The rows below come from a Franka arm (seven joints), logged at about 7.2 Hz.
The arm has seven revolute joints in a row. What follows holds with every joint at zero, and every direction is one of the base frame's.
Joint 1 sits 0.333 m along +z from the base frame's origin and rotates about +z.
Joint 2 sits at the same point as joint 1 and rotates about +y.
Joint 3 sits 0.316 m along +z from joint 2 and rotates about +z.
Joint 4 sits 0.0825 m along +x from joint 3 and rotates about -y.
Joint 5 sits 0.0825 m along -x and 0.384 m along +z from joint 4 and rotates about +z.
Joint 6 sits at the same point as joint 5 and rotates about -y.
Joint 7 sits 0.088 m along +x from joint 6 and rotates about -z.
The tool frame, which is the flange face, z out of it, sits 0.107 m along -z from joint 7; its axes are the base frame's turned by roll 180, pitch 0 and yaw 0 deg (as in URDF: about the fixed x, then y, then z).
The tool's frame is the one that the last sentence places.
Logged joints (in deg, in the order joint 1, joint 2, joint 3, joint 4, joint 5, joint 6, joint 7), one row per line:
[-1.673 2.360 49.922 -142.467 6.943 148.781 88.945]
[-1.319 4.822 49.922 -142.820 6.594 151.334 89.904]
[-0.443 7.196 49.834 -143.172 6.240 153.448 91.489]
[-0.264 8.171 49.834 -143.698 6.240 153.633 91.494]
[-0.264 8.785 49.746 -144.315 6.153 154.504 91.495]
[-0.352 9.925 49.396 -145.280 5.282 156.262 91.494]
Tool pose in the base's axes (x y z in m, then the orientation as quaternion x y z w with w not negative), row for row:
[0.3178 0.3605 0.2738 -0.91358 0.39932 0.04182 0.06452]
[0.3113 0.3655 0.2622 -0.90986 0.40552 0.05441 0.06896]
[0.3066 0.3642 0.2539 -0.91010 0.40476 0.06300 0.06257]
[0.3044 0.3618 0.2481 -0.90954 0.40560 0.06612 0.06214]
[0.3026 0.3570 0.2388 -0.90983 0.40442 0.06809 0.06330]
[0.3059 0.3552 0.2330 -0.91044 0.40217 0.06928 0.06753]
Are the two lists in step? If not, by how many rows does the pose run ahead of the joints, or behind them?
The pose runs 1 row ahead of the joints: the pose in row i belongs to the joints in row i + 1.
